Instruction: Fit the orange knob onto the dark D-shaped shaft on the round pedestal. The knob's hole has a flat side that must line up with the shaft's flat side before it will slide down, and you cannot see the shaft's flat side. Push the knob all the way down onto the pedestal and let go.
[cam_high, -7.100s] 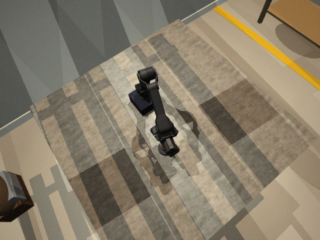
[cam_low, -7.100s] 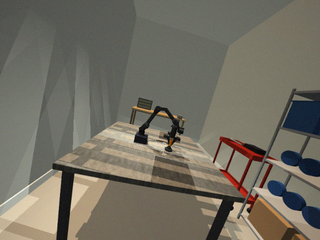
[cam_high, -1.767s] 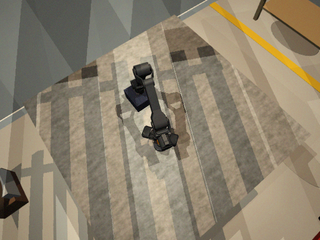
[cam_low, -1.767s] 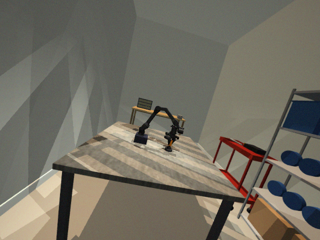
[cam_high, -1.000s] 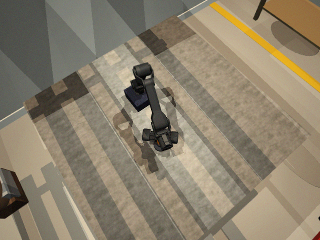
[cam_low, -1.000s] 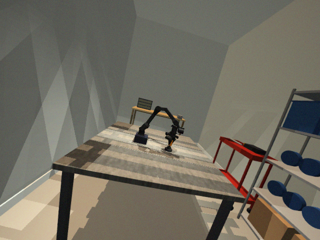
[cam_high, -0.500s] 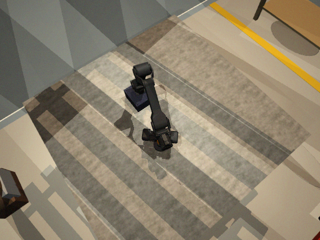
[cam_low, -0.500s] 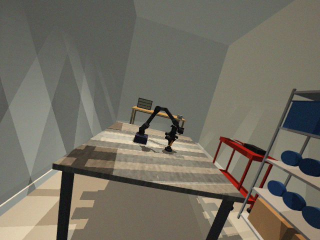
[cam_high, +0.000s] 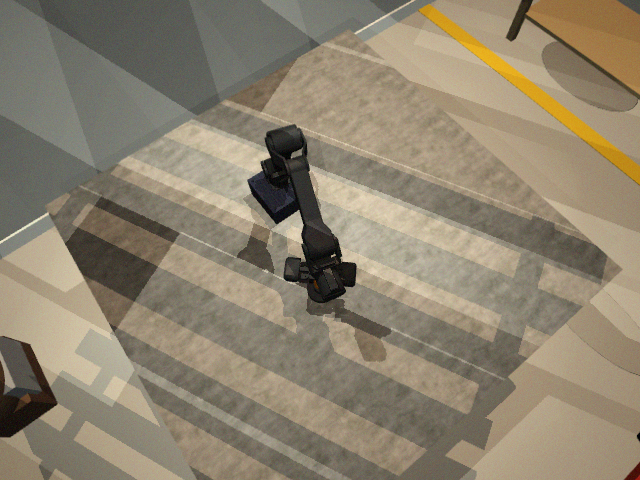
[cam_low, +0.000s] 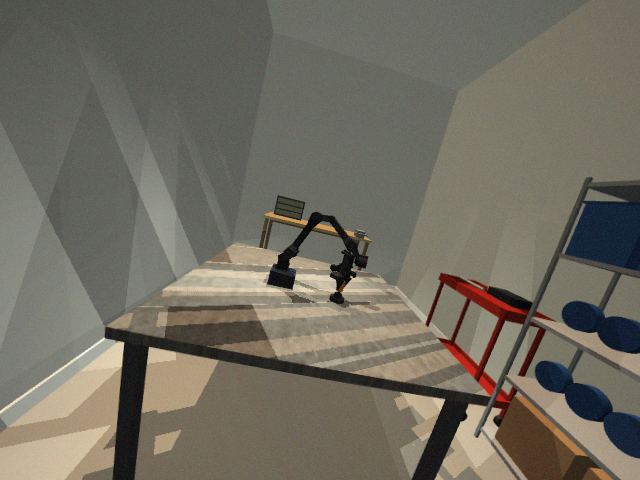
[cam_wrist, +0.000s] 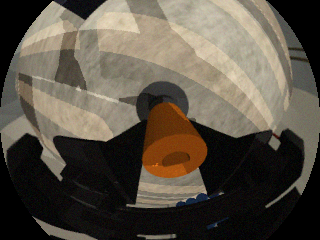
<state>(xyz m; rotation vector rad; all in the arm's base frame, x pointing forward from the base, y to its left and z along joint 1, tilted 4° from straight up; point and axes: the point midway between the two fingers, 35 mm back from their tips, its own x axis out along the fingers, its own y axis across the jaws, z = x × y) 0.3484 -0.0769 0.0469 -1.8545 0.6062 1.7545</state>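
Right now my gripper tip is 2 cm below the orange knob. Round my gripper tip: round pedestal: 4 cm below.
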